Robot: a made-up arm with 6 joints.
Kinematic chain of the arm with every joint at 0, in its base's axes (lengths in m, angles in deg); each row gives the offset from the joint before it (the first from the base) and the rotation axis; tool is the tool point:
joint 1: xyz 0 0 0.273 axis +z
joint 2: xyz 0 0 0 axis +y
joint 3: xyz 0 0 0.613 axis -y
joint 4: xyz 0 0 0 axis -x
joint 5: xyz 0.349 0 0 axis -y
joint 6: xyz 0 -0.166 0 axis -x
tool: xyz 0 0 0
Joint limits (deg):
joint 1: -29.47..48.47
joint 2: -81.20..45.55
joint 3: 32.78..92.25
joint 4: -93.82..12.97
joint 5: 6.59..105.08
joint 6: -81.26..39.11
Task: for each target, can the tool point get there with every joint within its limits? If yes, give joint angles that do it. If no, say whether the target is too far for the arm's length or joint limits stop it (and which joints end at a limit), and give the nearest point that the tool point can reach.
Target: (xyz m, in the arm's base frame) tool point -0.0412 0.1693 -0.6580
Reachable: no: joint limits stop it (at a limit: joint 1, joint 2, joint 3, joint 4) | nearest point 0.4832 0.5623 0.4636 | short by 1.299 m
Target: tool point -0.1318 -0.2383 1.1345
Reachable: yes | joints 33.04 -33.61 57.51 -39.58 37.75 7.93
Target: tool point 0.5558 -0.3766 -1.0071
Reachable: no: too far | nearest point 0.6426 -0.3696 0.4633 | short by 1.473 m
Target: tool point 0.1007 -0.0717 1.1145
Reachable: yes | joints -19.45 -16.23 49.81 -78.14 48.38 -37.53
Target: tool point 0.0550 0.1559 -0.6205
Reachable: no: joint limits stop it (at a limit: joint 1, joint 2, joint 3) | nearest point 0.4858 0.5600 0.4634 | short by 1.234 m
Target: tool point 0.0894 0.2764 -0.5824
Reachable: no: joint limits stop it (at a limit: joint 1, joint 2, joint 3, joint 4) | nearest point 0.4832 0.5623 0.4636 | short by 1.154 m
